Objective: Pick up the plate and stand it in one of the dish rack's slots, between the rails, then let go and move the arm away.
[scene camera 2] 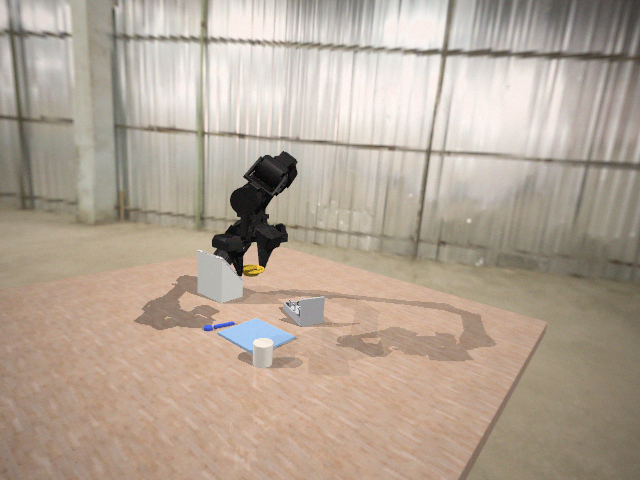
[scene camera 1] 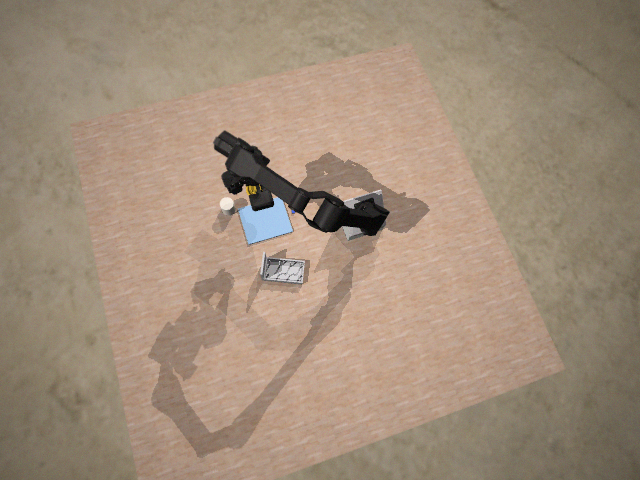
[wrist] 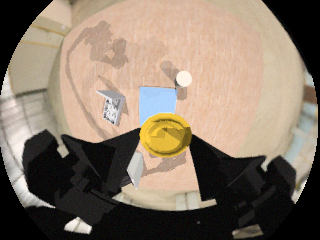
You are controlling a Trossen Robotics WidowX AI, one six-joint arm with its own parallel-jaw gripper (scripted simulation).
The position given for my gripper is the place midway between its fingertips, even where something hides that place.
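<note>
In scene camera 1, my gripper (scene camera 1: 257, 190), a grey dish rack (scene camera 1: 272, 269), a light blue mat (scene camera 1: 261, 225). In scene camera 2, my gripper (scene camera 2: 251, 273), the grey dish rack (scene camera 2: 310, 311), the light blue mat (scene camera 2: 243, 335). In the wrist view, my gripper (wrist: 165, 134) carries a yellow plate (wrist: 165, 135). Light blue mat (wrist: 152, 100) there too.
</note>
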